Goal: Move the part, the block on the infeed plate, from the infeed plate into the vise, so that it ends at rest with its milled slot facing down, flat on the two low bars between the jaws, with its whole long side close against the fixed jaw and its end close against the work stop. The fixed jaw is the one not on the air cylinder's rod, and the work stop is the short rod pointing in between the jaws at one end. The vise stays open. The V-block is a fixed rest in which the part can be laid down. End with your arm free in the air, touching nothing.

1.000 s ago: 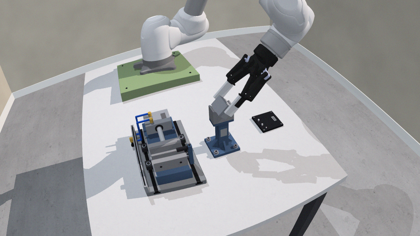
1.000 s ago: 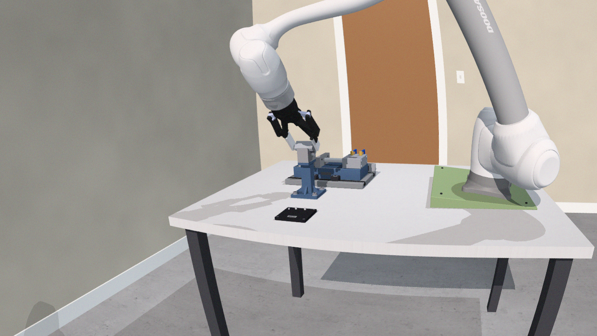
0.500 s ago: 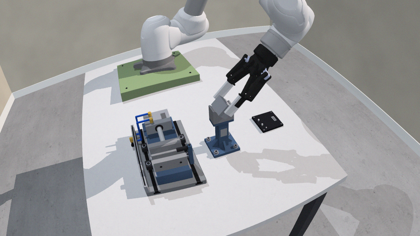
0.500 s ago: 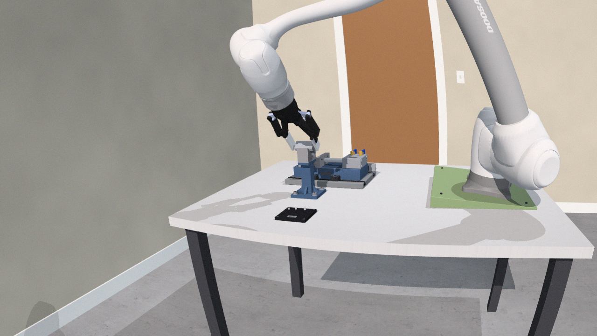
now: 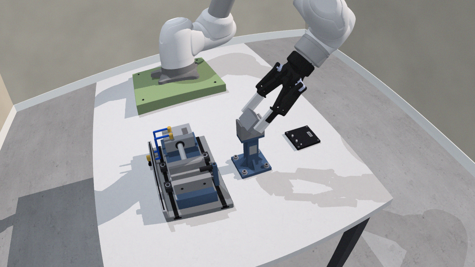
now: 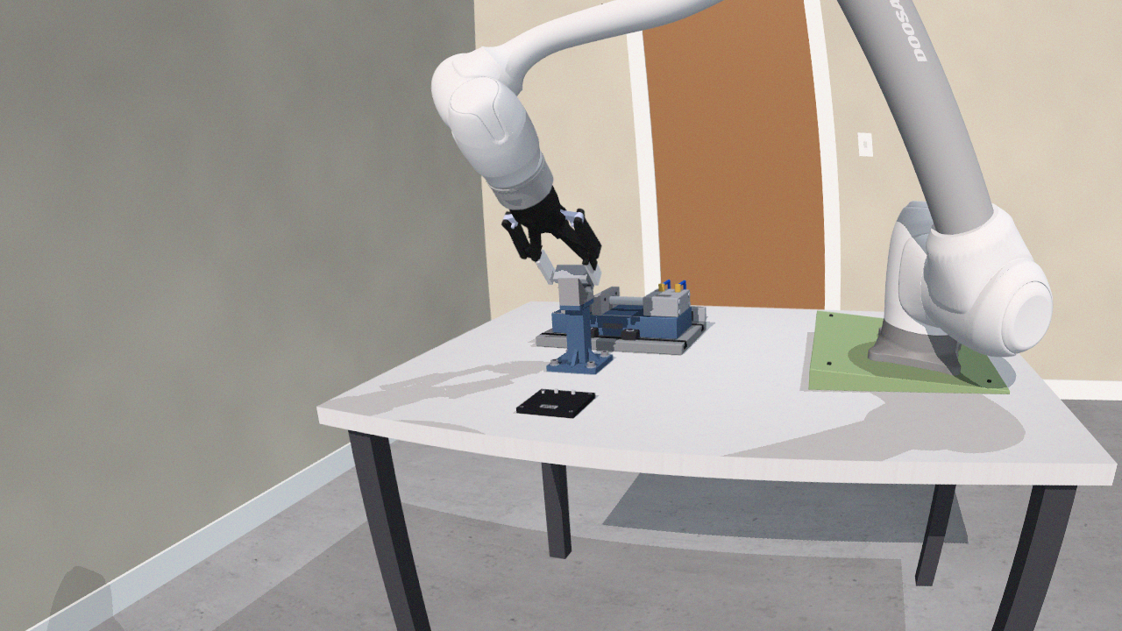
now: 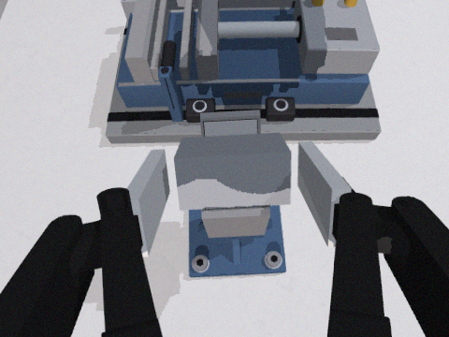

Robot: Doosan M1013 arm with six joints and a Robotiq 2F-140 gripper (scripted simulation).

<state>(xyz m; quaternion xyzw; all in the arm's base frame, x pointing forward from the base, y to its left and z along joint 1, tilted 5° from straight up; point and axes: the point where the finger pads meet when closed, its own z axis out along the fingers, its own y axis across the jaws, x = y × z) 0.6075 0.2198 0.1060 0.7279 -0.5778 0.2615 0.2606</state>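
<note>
The part is 2 cm below my hand and 1 cm to the right of it. Round my hand: blue work stop post 13 cm to the right, 12 cm below, 8 cm ahead; blue v-block stand 12 cm below, 2 cm to the right; work stop 15 cm to the right, 9 cm ahead, 8 cm below.
</note>
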